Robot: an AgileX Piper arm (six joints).
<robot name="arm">
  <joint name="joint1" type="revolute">
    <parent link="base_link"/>
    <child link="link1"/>
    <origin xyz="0 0 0.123" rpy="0 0 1.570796"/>
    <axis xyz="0 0 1"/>
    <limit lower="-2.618" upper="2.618"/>
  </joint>
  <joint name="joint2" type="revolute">
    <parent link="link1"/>
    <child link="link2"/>
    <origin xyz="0 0 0" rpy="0 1.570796 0"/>
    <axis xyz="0 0 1"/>
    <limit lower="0" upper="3.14"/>
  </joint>
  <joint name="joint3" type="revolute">
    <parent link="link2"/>
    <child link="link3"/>
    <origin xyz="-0.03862 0.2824 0" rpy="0 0 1.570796"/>
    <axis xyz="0 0 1"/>
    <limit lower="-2.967" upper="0"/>
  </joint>
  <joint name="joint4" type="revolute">
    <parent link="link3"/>
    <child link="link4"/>
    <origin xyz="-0.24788 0.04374 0" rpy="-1.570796 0 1.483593"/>
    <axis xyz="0 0 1"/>
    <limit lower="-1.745" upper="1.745"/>
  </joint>
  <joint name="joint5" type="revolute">
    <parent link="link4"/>
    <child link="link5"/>
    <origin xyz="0 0 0" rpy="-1.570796 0 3.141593"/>
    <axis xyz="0 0 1"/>
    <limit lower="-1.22" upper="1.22"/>
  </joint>
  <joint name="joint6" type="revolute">
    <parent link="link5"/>
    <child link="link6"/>
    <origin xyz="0 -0.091 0" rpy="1.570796 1.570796 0"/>
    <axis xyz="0 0 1"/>
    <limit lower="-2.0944" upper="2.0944"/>
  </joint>
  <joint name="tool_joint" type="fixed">
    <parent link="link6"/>
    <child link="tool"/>
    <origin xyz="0 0 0" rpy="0 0 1.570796"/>
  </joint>
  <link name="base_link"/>
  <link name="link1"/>
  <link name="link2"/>
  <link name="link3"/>
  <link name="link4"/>
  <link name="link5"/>
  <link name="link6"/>
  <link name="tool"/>
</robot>
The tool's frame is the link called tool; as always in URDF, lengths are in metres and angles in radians.
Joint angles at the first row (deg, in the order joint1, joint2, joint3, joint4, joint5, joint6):
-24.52 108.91 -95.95 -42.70 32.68 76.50
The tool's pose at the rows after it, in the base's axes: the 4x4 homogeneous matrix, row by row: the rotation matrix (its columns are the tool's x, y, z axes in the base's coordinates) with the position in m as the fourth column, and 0 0 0 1 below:
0.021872, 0.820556, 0.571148, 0.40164; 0.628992, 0.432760, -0.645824, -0.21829; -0.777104, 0.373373, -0.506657, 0.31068; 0, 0, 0, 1
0.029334, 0.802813, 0.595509, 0.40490; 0.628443, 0.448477, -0.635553, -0.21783; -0.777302, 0.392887, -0.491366, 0.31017; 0, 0, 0, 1
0.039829, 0.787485, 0.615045, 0.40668; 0.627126, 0.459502, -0.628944, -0.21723; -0.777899, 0.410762, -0.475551, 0.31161; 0, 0, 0, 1
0.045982, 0.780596, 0.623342, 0.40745; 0.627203, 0.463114, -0.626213, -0.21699; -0.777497, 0.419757, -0.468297, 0.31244; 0, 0, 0, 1
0.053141, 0.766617, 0.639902, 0.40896; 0.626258, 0.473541, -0.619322, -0.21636; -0.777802, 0.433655, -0.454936, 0.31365; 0, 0, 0, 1
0.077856, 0.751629, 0.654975, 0.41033; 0.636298, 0.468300, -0.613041, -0.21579; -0.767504, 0.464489, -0.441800, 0.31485; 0, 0, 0, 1
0.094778, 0.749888, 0.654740, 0.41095; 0.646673, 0.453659, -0.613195, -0.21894; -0.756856, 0.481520, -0.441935, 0.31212; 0, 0, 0, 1
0.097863, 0.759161, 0.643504, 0.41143; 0.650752, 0.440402, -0.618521, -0.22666; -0.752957, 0.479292, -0.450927, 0.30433; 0, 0, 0, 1
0.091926, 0.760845, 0.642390, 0.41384; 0.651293, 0.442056, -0.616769, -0.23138; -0.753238, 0.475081, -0.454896, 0.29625; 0, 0, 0, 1
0.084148, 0.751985, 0.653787, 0.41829; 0.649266, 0.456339, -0.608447, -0.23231; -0.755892, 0.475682, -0.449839, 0.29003; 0, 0, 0, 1
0.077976, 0.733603, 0.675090, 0.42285; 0.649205, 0.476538, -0.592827, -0.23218; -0.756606, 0.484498, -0.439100, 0.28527; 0, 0, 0, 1
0.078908, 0.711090, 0.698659, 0.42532; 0.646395, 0.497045, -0.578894, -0.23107; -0.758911, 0.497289, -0.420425, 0.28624; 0, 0, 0, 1
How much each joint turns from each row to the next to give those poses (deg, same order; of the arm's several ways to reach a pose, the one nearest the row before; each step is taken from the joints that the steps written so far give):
0.00 1.18 0.00 -0.37 -1.80 0.61
0.00 0.28 0.00 -0.12 -1.95 0.52
0.00 0.00 0.00 -0.25 -1.48 0.66
0.00 0.01 -0.04 -0.12 -0.62 0.38
0.00 0.00 0.00 -0.13 -1.28 0.40
0.00 0.00 0.00 -0.21 -1.20 1.80
-0.39 0.46 -0.09 -0.04 -0.51 1.26
-0.86 1.11 -0.14 -0.27 -0.42 0.48
-0.48 1.15 -0.04 -0.59 -0.97 0.38
0.00 1.02 -0.09 -0.99 -1.48 0.70
0.00 0.82 0.00 -0.49 -2.16 0.38
0.00 0.10 0.00 -0.22 -1.97 0.13

